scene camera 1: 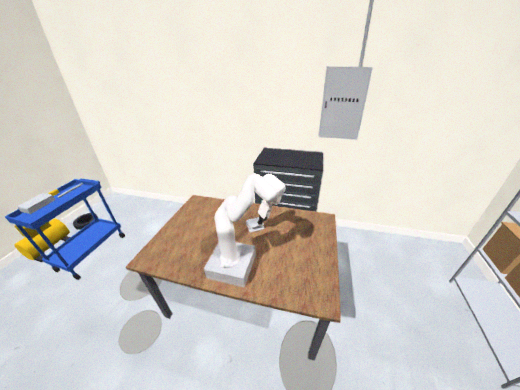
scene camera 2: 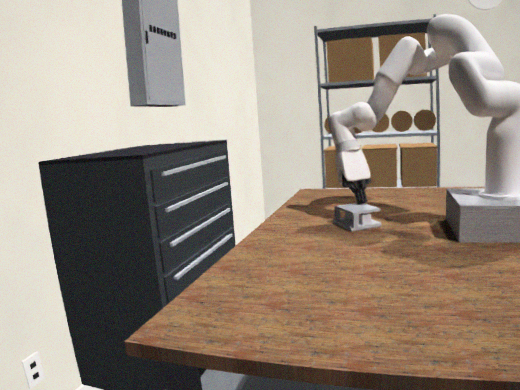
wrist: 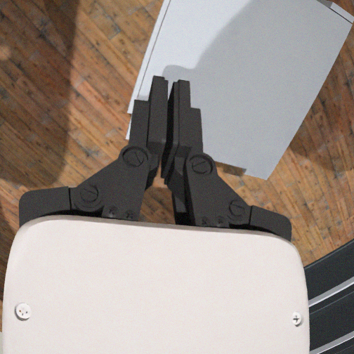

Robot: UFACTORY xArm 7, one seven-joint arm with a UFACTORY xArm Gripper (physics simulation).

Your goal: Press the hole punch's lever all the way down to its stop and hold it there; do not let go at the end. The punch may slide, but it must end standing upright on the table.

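Pixels of known places: gripper, fingertip midpoint: (scene camera 1: 259,223) (scene camera 2: 362,203); arm's base at its link origin: (scene camera 1: 230,258) (scene camera 2: 502,196).
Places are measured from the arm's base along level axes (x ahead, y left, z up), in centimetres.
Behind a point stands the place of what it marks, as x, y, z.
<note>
The light grey hole punch (scene camera 1: 254,225) @[37.4, -4.4, -4.0] (scene camera 2: 353,218) @[41.9, 3.9, -5.7] (wrist: 260,80) stands upright on the wooden table (scene camera 1: 295,270) @[8.6, -40.4, -9.6] (scene camera 2: 320,300) @[43.3, 50.3, -9.6] (wrist: 30,115). Its flat top lever looks about level in the scene camera 2 view. My gripper (scene camera 1: 260,221) @[40.2, -7.6, -3.6] (scene camera 2: 361,202) @[40.2, -7.6, -3.6] (wrist: 165,97) is shut and empty. Its fingertips are at the top of the lever, seemingly touching it, near one side edge in the wrist view. The fingers hide part of that edge. Whether the lever is at its stop cannot be told.
The arm's grey base block (scene camera 1: 227,274) @[-11.2, -3.0, -0.2] (scene camera 2: 480,220) @[8.3, 12.7, -3.7] stands on the table. A dark drawer cabinet (scene camera 1: 290,160) (scene camera 2: 105,240) stands behind the table's edge, and part of it shows in the wrist view. A blue cart (scene camera 1: 85,244) and a shelf rack (scene camera 2: 377,84) stand away from the table.
</note>
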